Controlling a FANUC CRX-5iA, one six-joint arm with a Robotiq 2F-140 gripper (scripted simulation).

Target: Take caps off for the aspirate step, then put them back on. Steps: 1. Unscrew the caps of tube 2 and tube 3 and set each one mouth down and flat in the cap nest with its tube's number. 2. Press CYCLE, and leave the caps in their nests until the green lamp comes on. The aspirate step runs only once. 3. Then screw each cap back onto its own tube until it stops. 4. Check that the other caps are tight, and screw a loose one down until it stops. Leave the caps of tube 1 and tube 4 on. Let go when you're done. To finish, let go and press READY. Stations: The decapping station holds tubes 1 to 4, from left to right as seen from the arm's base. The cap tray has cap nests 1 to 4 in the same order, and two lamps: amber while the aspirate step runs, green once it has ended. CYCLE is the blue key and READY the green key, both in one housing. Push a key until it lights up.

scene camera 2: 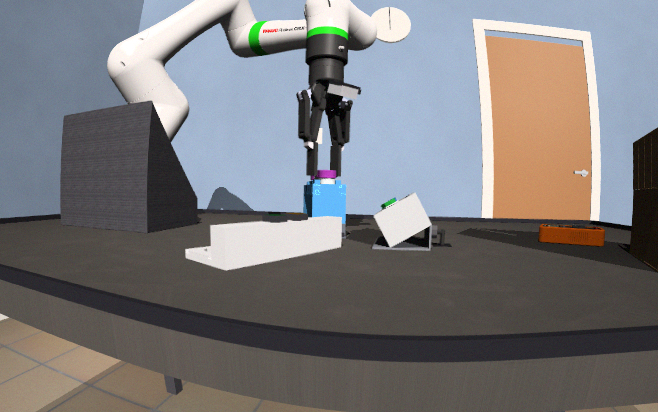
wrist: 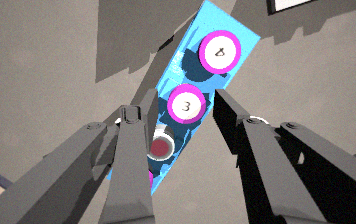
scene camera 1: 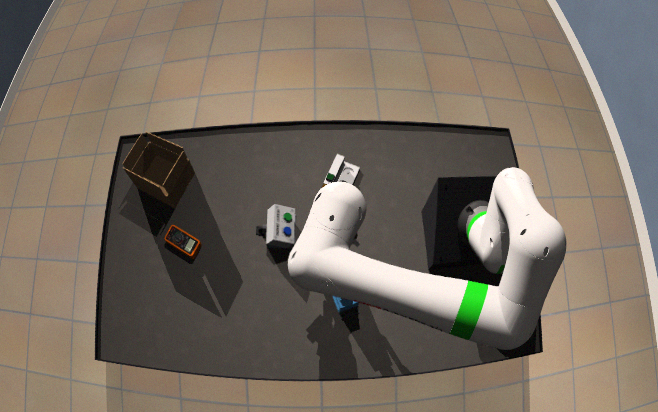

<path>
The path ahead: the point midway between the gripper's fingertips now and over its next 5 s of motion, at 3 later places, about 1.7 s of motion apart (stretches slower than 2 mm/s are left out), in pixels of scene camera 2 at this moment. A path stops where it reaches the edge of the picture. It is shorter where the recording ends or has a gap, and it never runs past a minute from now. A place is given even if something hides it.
My gripper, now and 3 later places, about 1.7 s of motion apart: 323,176; 324,157; 252,137; 249,237
</path>
